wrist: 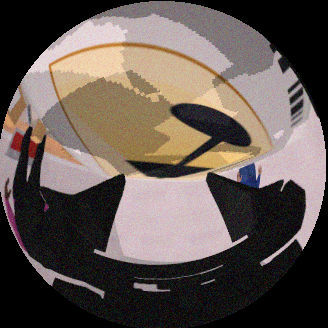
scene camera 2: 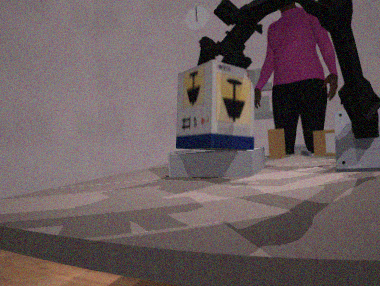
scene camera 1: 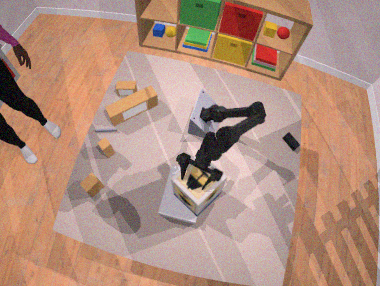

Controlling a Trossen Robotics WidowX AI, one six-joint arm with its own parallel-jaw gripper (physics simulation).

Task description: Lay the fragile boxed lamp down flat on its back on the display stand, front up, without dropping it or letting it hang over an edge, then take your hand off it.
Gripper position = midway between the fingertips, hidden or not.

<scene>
I see my gripper (scene camera 2: 206,74).
My gripper shows as well in the wrist view (wrist: 166,177).
</scene>
